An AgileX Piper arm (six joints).
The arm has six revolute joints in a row. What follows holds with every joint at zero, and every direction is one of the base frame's.
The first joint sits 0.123 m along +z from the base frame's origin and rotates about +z.
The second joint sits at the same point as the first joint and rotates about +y.
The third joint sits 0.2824 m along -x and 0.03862 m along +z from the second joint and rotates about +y.
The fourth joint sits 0.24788 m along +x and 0.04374 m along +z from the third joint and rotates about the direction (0.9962, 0, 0.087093).
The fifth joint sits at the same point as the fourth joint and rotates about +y.
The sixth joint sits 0.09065 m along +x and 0.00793 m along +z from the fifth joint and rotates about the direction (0.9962, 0, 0.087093).
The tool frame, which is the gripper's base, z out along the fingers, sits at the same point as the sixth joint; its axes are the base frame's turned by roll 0, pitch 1.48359 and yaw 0 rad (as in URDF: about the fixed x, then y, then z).
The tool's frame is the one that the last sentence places.
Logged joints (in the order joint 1, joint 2, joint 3, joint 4, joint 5, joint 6), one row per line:
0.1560, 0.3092, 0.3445, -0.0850, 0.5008, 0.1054
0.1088, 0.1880, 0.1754, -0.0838, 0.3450, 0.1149
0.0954, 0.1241, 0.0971, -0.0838, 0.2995, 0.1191
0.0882, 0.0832, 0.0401, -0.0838, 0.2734, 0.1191
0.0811, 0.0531, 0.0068, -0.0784, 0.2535, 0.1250
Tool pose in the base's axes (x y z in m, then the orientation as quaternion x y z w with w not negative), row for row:
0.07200, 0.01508, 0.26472, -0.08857, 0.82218, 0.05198, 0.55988
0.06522, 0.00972, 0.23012, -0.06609, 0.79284, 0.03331, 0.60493
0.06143, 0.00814, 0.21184, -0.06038, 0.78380, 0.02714, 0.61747
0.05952, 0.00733, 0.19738, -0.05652, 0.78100, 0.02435, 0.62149
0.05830, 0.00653, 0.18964, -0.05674, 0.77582, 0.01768, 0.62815
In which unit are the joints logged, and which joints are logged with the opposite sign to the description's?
The joints are logged in radians. Opposite sign: joint 3, joint 4, joint 6.
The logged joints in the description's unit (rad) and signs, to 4 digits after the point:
0.1560, 0.3092, -0.3445, 0.0850, 0.5008, -0.1054
0.1088, 0.1880, -0.1754, 0.0838, 0.3450, -0.1149
0.0954, 0.1241, -0.0971, 0.0838, 0.2995, -0.1191
0.0882, 0.0832, -0.0401, 0.0838, 0.2734, -0.1191
0.0811, 0.0531, -0.0068, 0.0784, 0.2535, -0.1250

